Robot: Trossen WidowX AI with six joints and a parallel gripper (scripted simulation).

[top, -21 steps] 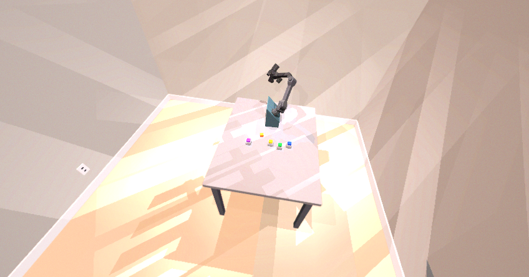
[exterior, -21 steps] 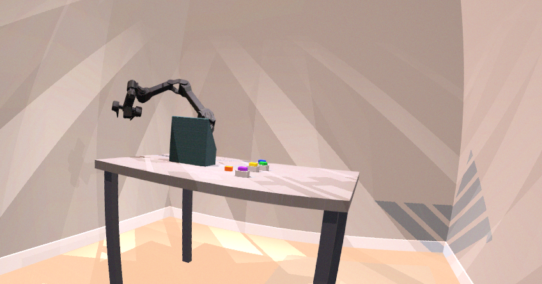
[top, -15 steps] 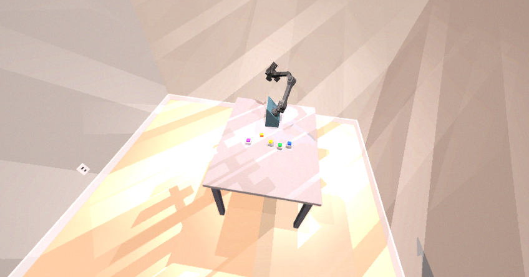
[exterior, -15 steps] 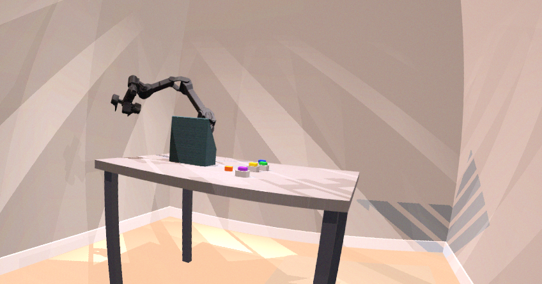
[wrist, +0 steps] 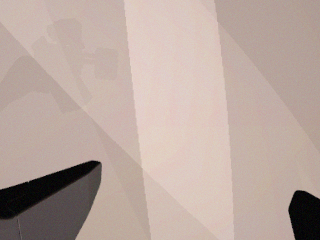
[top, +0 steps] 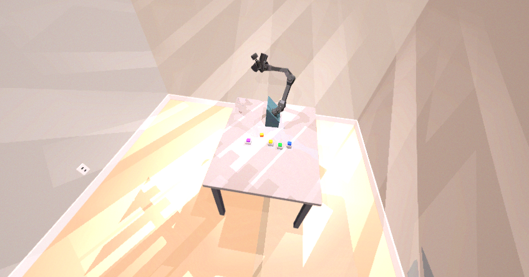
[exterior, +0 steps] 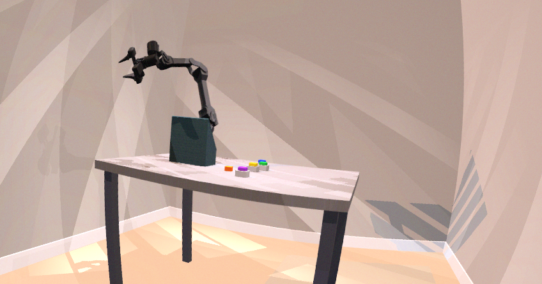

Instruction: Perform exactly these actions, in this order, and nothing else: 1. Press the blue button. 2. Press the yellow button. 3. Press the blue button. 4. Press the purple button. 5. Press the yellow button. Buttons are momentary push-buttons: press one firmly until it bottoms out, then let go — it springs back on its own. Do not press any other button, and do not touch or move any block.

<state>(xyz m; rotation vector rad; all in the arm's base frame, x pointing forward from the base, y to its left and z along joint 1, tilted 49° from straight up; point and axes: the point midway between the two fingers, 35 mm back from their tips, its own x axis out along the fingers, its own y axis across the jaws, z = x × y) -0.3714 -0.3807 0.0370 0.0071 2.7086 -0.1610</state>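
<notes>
The blue button is 67 cm ahead of my gripper tip, 41 cm to the left of it and 41 cm below it. The rest, counted from my gripper tip: orange block (59 cm ahead, 15 cm to the left, 43 cm below); yellow button (68 cm ahead, 24 cm to the left, 41 cm below); purple button (70 cm ahead, 4 cm to the left, 41 cm below).
</notes>
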